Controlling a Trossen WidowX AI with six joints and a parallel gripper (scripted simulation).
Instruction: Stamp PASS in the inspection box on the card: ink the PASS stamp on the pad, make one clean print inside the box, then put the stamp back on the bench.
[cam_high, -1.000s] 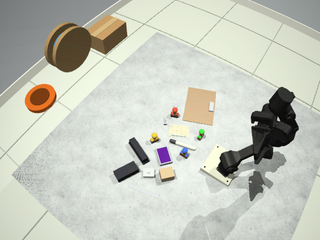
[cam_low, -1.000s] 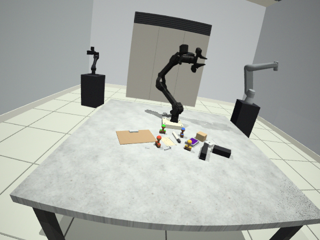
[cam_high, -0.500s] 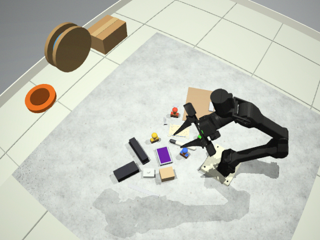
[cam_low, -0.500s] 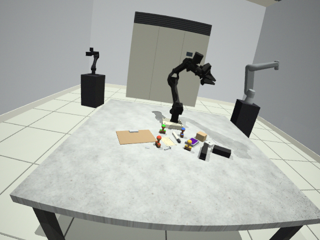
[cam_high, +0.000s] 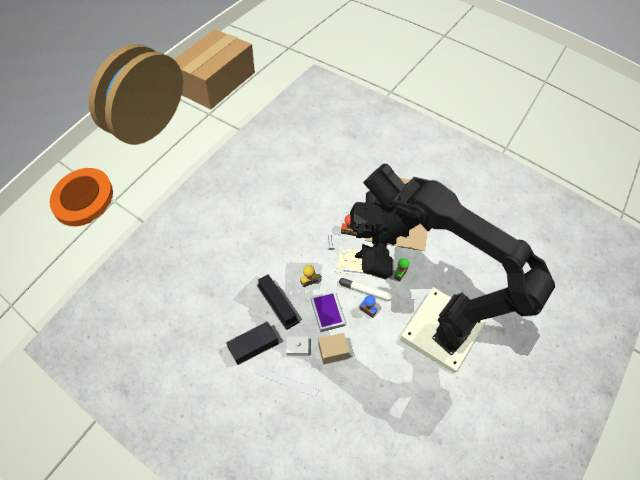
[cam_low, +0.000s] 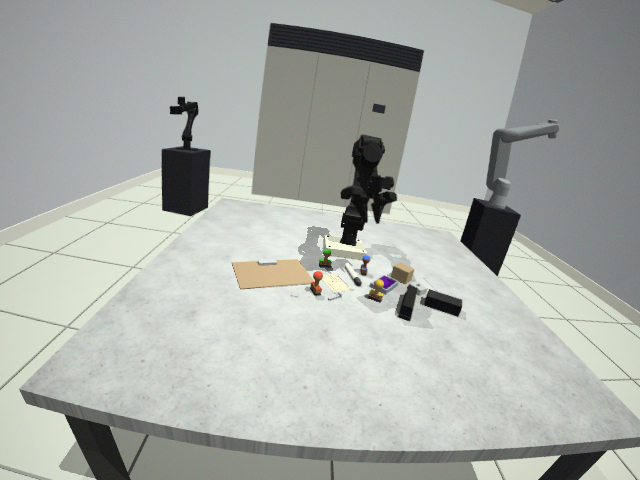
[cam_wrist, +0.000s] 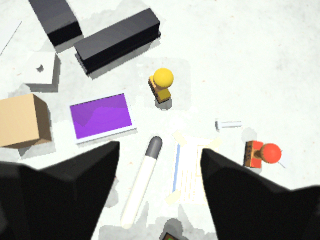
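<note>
Now: the green pass stamp 5 cm behind my gripper tip, 12 cm to the right of it and 18 cm below it. Also, from my gripper tip: white marker: 1 cm behind, 2 cm to the right, 19 cm below; yellow-knobbed stamp: 9 cm ahead, 6 cm to the left, 18 cm below; blue-knobbed stamp: 7 cm behind, 1 cm to the left, 18 cm below.
</note>
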